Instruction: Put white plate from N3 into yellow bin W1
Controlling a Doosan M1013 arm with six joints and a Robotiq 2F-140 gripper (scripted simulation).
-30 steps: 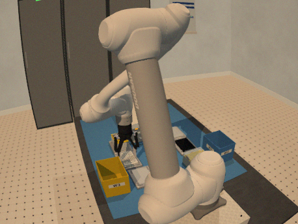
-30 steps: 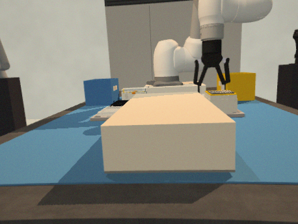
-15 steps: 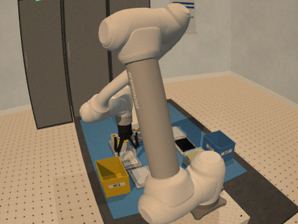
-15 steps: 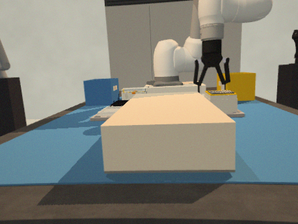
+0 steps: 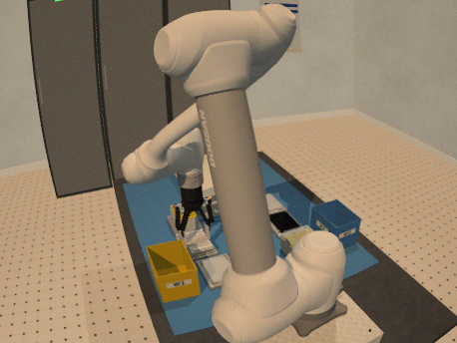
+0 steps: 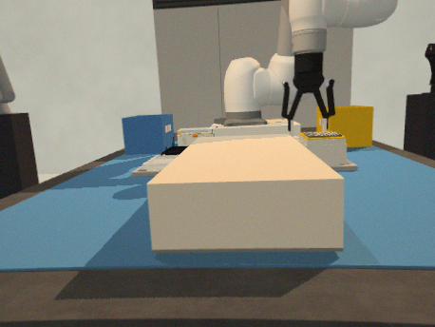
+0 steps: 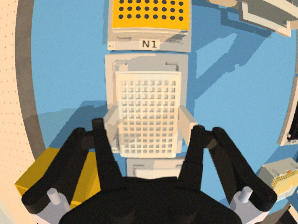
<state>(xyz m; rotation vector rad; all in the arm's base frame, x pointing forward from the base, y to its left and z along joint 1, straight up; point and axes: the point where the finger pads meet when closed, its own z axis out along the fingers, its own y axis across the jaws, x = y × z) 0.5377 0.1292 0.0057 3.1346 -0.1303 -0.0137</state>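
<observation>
Right now the yellow bin W1 is 16 cm behind my hand, 16 cm to the left of it and 2 cm below it. Also, from my hand: white plate (2 cm below); flat tray (18 cm behind, 1 cm to the right, 4 cm below); yellow well plate (16 cm ahead, 2 cm to the right).
</observation>
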